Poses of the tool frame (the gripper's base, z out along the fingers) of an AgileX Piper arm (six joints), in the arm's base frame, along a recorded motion.
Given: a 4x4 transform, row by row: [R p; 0 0 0 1], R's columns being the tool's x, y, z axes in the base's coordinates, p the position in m. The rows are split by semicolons.
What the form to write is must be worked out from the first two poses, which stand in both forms.
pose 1, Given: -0.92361 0.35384 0.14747 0.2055; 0.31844 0.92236 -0.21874 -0.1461; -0.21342 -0.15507 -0.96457 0.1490; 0 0 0 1
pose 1, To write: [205.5 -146.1 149.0 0.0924 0.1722 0.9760 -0.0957]
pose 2, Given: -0.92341 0.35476 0.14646 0.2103; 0.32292 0.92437 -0.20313 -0.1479; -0.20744 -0.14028 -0.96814 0.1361; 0 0 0 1
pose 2, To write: [210.3 -147.9 136.1 0.0906 0.1735 0.9767 -0.0879]
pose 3, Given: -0.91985 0.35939 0.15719 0.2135; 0.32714 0.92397 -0.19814 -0.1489; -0.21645 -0.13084 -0.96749 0.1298; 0 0 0 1
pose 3, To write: [213.5 -148.9 129.8 0.0957 0.1758 0.9761 -0.0843]
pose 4, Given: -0.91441 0.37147 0.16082 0.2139; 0.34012 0.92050 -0.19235 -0.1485; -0.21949 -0.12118 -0.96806 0.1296; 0 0 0 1
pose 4, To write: [213.9 -148.5 129.6 0.0975 0.1824 0.9751 -0.0804]
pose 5, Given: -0.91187 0.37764 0.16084 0.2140; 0.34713 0.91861 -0.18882 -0.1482; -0.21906 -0.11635 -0.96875 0.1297; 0 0 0 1
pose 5, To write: [214.0 -148.2 129.7 0.0975 0.1859 0.9746 -0.0783]
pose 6, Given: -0.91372 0.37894 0.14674 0.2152; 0.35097 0.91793 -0.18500 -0.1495; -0.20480 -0.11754 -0.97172 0.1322; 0 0 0 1
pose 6, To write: [215.2 -149.5 132.2 0.0901 0.1871 0.9751 -0.0776]
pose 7, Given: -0.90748 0.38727 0.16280 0.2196; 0.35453 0.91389 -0.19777 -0.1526; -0.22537 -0.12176 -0.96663 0.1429; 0 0 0 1
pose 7, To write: [219.6 -152.6 142.9 0.0997 0.1906 0.9731 -0.0821]
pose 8, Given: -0.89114 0.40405 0.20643 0.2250; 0.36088 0.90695 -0.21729 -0.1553; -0.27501 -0.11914 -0.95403 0.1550; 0 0 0 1
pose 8, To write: [225.0 -155.3 155.0 0.1243 0.1974 0.9685 -0.0868]
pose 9, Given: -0.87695 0.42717 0.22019 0.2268; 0.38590 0.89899 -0.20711 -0.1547; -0.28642 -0.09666 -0.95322 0.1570; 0 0 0 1
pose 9, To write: [226.8 -154.7 157.0 0.1312 0.2105 0.9656 -0.0787]
